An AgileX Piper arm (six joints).
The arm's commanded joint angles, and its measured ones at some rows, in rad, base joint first. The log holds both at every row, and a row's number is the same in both.
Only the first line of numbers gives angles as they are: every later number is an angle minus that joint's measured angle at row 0.
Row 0, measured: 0.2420, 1.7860, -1.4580, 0.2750, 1.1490, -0.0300
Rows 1 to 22, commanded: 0.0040, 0.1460, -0.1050, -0.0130, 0.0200, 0.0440; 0.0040, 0.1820, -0.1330, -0.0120, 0.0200, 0.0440; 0.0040, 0.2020, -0.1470, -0.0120, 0.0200, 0.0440; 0.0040, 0.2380, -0.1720, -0.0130, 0.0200, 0.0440; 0.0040, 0.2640, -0.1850, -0.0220, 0.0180, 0.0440; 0.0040, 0.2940, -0.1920, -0.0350, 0.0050, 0.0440; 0.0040, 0.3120, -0.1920, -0.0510, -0.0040, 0.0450; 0.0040, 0.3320, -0.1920, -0.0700, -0.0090, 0.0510; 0.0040, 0.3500, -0.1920, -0.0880, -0.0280, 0.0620; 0.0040, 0.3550, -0.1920, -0.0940, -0.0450, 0.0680; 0.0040, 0.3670, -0.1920, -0.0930, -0.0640, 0.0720; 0.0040, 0.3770, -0.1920, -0.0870, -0.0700, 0.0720; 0.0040, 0.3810, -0.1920, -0.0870, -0.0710, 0.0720; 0.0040, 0.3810, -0.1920, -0.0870, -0.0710, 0.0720; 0.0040, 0.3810, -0.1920, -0.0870, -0.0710, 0.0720; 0.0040, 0.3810, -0.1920, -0.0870, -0.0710, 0.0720; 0.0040, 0.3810, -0.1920, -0.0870, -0.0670, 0.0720; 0.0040, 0.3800, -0.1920, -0.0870, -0.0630, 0.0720; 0.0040, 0.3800, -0.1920, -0.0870, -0.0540, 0.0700; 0.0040, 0.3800, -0.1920, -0.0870, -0.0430, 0.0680; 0.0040, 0.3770, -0.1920, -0.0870, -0.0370, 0.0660; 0.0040, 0.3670, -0.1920, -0.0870, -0.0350, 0.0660
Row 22, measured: 0.0030, 0.3760, -0.1850, -0.0810, -0.0520, 0.0620
